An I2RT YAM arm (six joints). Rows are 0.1 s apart.
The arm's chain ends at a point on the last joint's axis. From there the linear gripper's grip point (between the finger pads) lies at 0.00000 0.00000 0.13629 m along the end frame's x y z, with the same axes.
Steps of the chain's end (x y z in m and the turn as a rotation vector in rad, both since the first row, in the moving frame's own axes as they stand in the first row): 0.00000, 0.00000, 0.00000, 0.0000, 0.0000, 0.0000; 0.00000, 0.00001, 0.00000, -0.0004, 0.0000, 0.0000; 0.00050, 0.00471, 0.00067, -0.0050, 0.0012, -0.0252; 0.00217, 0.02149, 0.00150, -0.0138, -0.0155, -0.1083; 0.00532, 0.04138, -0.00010, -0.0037, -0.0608, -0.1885; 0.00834, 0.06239, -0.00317, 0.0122, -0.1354, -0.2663
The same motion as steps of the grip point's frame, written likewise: 0.00000, 0.00000, 0.00000, 0.0000, 0.0000, 0.0000; 0.00000, 0.00006, 0.00000, -0.0004, 0.0000, 0.0000; 0.00067, 0.00539, 0.00067, -0.0050, 0.0012, -0.0252; 0.00016, 0.02348, 0.00147, -0.0138, -0.0155, -0.1083; -0.00286, 0.04266, -0.00035, -0.0037, -0.0608, -0.1885; -0.01006, 0.06319, -0.00442, 0.0122, -0.1354, -0.2663
